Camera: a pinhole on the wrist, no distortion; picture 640 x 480 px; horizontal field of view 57.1 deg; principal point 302.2 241.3 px. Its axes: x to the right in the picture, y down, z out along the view. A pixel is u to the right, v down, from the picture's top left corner.
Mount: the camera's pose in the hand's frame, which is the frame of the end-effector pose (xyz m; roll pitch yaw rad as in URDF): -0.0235 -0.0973 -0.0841 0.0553 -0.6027 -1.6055
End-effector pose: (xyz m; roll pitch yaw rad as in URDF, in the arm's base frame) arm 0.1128 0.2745 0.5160 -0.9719 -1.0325 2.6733
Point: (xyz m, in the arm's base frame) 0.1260 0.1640 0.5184
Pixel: 363 248
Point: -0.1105 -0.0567 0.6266
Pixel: 278 426
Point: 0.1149 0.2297 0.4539
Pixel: 145 111
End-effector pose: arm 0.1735 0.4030 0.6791 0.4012 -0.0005 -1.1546
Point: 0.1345 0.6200 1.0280
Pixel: 292 30
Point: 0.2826 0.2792 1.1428
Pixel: 309 446
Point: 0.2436 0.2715 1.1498
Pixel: 349 438
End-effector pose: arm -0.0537 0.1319 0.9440 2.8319 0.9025 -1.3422
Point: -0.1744 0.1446 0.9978
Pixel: 21 136
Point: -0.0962 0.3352 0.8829
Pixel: 616 134
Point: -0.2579 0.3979 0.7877
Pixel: 502 211
